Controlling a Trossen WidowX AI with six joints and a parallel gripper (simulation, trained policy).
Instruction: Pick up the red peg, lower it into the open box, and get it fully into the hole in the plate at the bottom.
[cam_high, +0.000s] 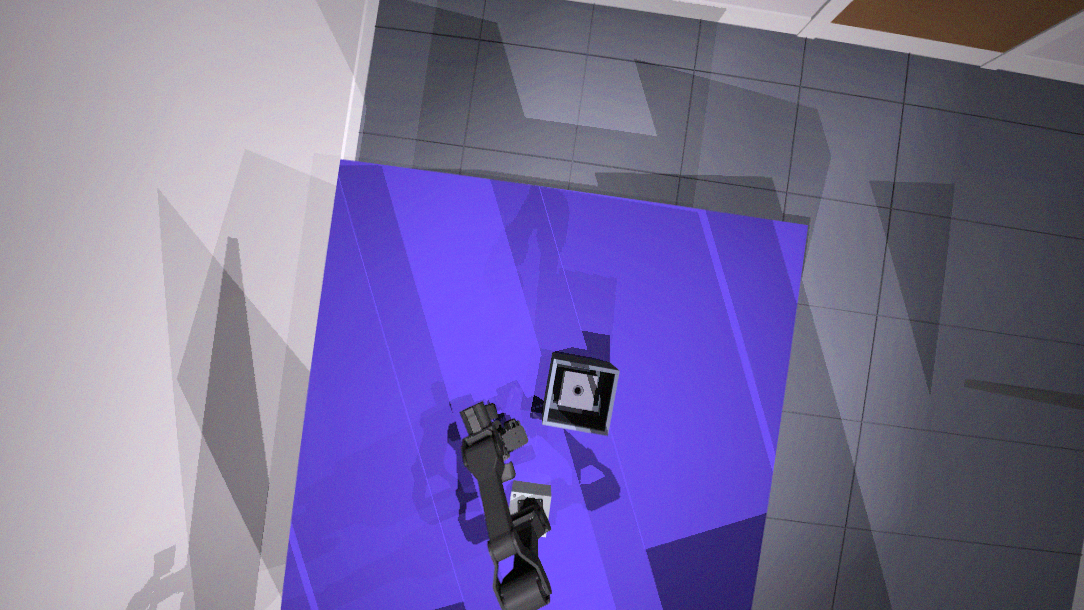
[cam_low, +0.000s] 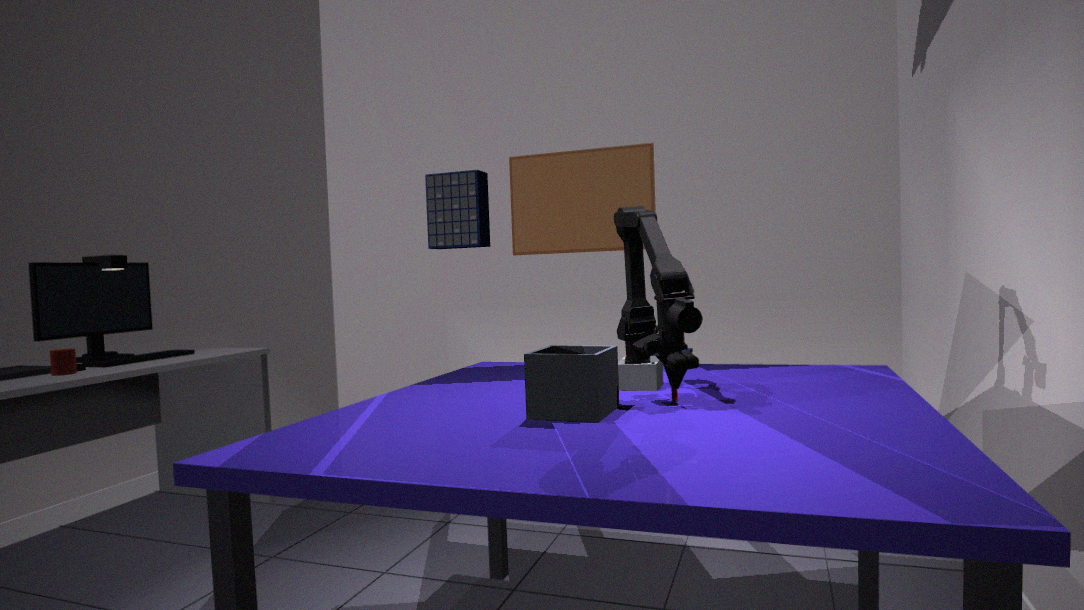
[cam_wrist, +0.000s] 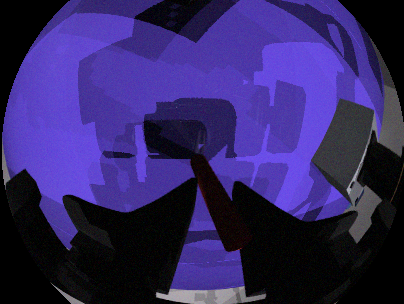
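My gripper tip is 12 cm short of the plate, 22 cm to the left of it and 1 cm below it. Also, from my gripper tip: red peg: 1 cm above.
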